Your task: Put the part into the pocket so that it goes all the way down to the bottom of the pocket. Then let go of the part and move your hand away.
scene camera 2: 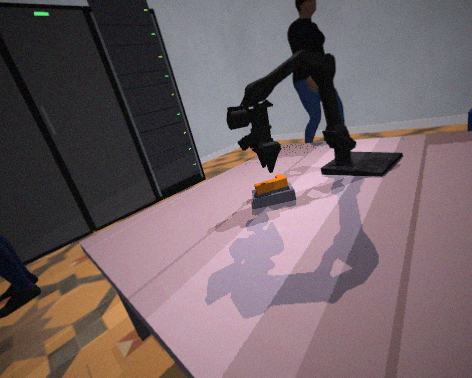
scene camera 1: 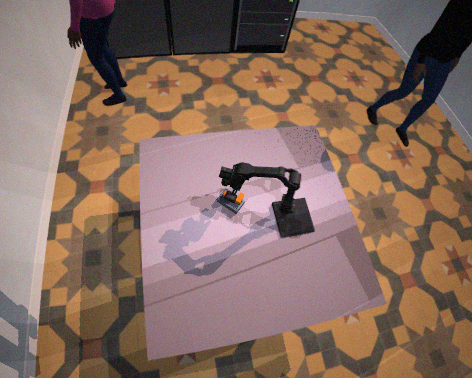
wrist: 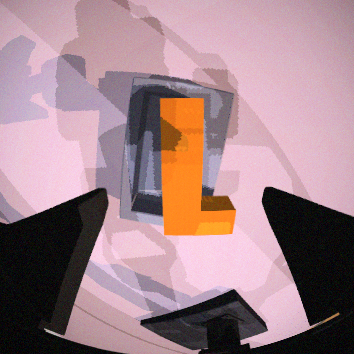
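Seen in the pictures: gripper, between the fingertips: (scene camera 2: 267, 170) (scene camera 1: 233, 193) (wrist: 186, 195); arm's base, origin of its link: (scene camera 2: 342, 163) (scene camera 1: 285, 209) (wrist: 222, 322).
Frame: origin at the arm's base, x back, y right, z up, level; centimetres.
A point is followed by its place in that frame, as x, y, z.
The orange L-shaped part (scene camera 1: 240, 198) @(-24.5, 13.7, 4.3) (scene camera 2: 271, 185) @(-29.5, 15.4, 3.1) (wrist: 182, 165) @(-28.7, 16.8, 4.2) lies on top of the grey block with the pocket (scene camera 1: 234, 208) @(-29.4, 10.0, 1.4) (scene camera 2: 274, 202) @(-33.1, 13.5, -1.6) (wrist: 216, 102) @(-30.0, 22.3, 1.2). It stands up above the block's rim. In the wrist view it lies over the right side of the pocket, whose dark hollow shows to its left, and its foot reaches past the block's near edge. How deep its underside sits is hidden. My gripper (scene camera 1: 233, 193) @(-28.2, 16.5, 8.3) (scene camera 2: 270, 170) @(-28.2, 16.5, 8.3) (wrist: 186, 195) @(-28.2, 16.5, 8.3) is open and empty, with its fingers apart above the part and clear of it.
The block stands on the pink table top (scene camera 1: 200, 310) @(-65.0, -35.2, -2.4) (scene camera 2: 425, 300) @(-61.6, -27.1, -2.4). The arm's black base plate (scene camera 1: 300, 222) @(5.3, -10.6, -0.7) (scene camera 2: 362, 164) @(-1.7, -7.2, -0.5) (wrist: 200, 320) @(-4.2, -2.2, -0.2) is bolted-looking and flat on the same table. Dark cabinets (scene camera 1: 200, 25) (scene camera 2: 50, 125) and people stand beyond the table.
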